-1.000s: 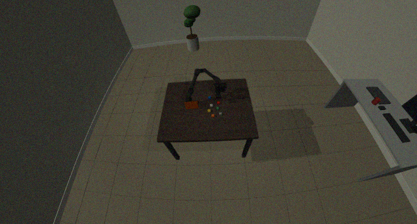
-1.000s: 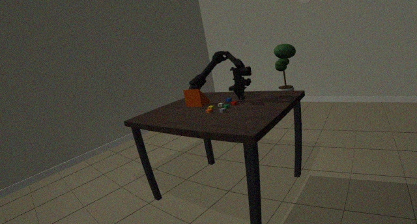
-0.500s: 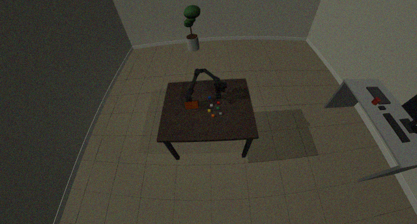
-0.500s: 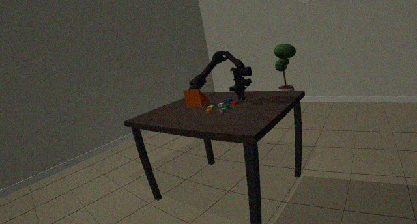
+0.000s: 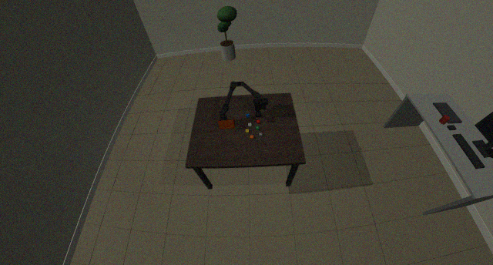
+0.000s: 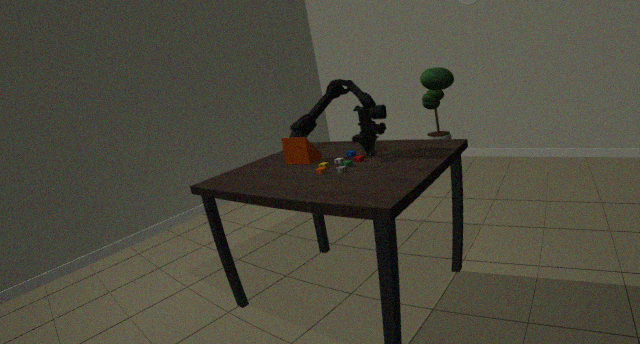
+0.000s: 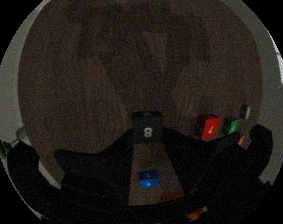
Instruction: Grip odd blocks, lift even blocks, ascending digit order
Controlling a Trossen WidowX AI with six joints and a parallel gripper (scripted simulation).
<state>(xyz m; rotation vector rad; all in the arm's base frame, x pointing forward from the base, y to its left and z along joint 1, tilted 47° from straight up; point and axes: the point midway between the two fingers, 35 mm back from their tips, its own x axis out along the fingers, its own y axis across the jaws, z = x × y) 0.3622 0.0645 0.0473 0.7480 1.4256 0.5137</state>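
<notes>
The black block is 10 mm ahead of my gripper tip. Round my gripper tip: blue block 110 mm behind, 10 mm to the left; then red block 10 mm behind, 90 mm to the right; then white block 100 mm behind, 120 mm to the right.
</notes>
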